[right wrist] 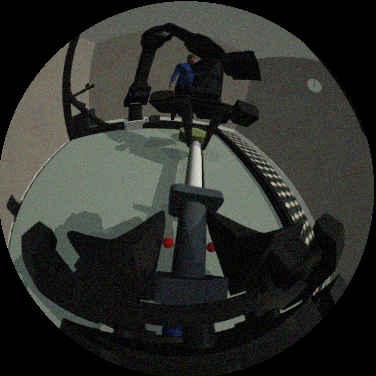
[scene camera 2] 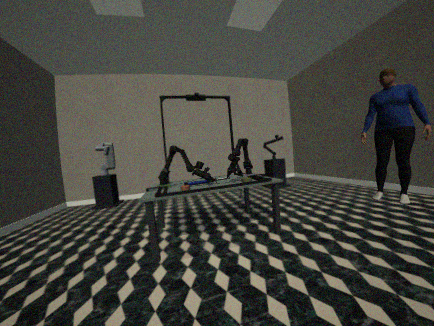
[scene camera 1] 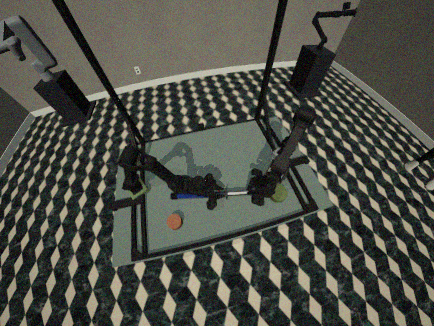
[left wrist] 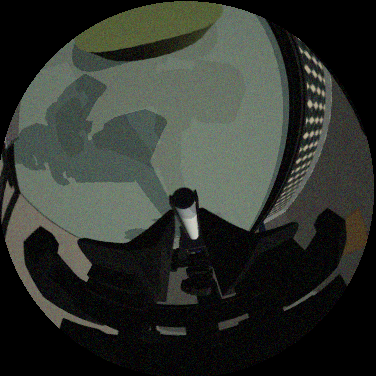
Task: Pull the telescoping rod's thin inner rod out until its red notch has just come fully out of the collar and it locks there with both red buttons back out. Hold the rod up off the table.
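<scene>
The rod's blue handle (scene camera 1: 187, 196) (scene camera 2: 195, 183) (right wrist: 172, 331) is at the left of the rod in scene camera 1. Its dark grey collar (right wrist: 190, 240) has a flange; the white inner rod (scene camera 1: 237, 192) (left wrist: 191, 229) (right wrist: 196, 167) sticks out of it. No red notch shows. Two red buttons, one (right wrist: 168, 242) on the left and one (right wrist: 211, 247) on the right, stand out; the right one is partly covered. My left gripper (scene camera 1: 248, 191) (right wrist: 195, 147) is shut on the inner rod near its dark tip. My right gripper (scene camera 1: 220, 193) (right wrist: 185, 214) is closed around the collar, fingers against the buttons.
An orange disc (scene camera 1: 174, 221) (scene camera 2: 185, 187) lies at the front left of the table (scene camera 1: 215, 220). A green disc (scene camera 1: 280, 194) (left wrist: 150, 30) (right wrist: 199, 134) lies beside the left gripper. A light green piece (scene camera 1: 144, 192) is near the right arm's base. Black bars edge the table.
</scene>
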